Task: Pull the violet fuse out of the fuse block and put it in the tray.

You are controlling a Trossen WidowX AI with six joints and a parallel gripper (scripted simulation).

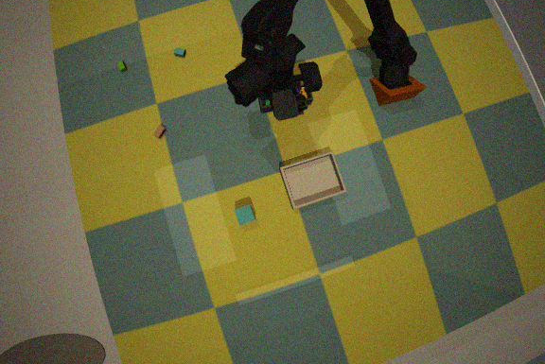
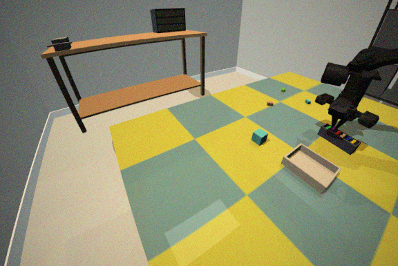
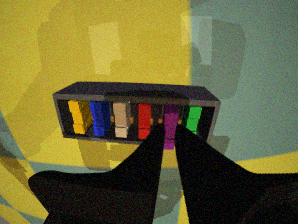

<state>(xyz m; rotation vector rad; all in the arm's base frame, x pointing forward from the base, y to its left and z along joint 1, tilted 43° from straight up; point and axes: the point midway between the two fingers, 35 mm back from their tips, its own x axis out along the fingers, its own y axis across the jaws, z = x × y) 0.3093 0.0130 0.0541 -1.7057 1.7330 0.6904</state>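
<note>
Now: the tray 4 cm behind my gripper tip, 21 cm to the left of it and 4 cm below it. Also, from my gripper tip: teal cube: 14 cm ahead, 25 cm to the left, 3 cm below; violet fuse: 1 cm below; tan object: 29 cm ahead, 4 cm below.
</note>
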